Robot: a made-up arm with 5 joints. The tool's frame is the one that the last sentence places.
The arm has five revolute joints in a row. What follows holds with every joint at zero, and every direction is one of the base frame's. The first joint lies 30 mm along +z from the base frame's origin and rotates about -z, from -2.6 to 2.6 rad. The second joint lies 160 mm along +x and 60 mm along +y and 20 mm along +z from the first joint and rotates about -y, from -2.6 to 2.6 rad. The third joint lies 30 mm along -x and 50 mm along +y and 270 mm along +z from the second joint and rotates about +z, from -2.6 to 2.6 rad. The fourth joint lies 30 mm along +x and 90 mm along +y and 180 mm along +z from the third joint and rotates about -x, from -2.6 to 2.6 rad. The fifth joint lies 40 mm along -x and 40 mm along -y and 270 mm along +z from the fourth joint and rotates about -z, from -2.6 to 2.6 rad. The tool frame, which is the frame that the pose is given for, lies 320 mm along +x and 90 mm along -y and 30 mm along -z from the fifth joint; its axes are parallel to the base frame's.
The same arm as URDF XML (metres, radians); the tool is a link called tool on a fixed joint. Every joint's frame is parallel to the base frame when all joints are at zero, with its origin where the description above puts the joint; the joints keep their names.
<robot name="arm">
<joint name="tool_fixed" type="fixed"><parent link="link5"/><child link="tool"/><origin xyz="0.3200 -0.0900 -0.0300"/></joint>
<joint name="joint 5" type="revolute"><parent link="link4"/><child link="link5"/><origin xyz="-0.0400 -0.0400 0.2700"/><axis xyz="0 0 -1"/><limit lower="-2.6000" upper="2.6000"/></joint>
<joint name="joint 4" type="revolute"><parent link="link3"/><child link="link4"/><origin xyz="0.0300 0.0900 0.1800"/><axis xyz="-1 0 0"/><limit lower="-2.6000" upper="2.6000"/></joint>
<joint name="joint 3" type="revolute"><parent link="link2"/><child link="link3"/><origin xyz="-0.0300 0.0500 0.2700"/><axis xyz="0 0 1"/><limit lower="-2.6000" upper="2.6000"/></joint>
<joint name="joint 2" type="revolute"><parent link="link1"/><child link="link2"/><origin xyz="0.1600 0.0600 0.0200"/><axis xyz="0 -1 0"/><limit lower="-2.6000" upper="2.6000"/></joint>
<joint name="joint 1" type="revolute"><parent link="base_link"/><child link="link1"/><origin xyz="0.0000 0.0000 0.0300"/><axis xyz="0 0 -1"/><limit lower="-2.6000" upper="2.6000"/></joint>
<link name="base_link"/>
<link name="link1"/>
<link name="link2"/>
<link name="link3"/>
<link name="link4"/>
<link name="link5"/>
<link name="tool"/>
</robot>

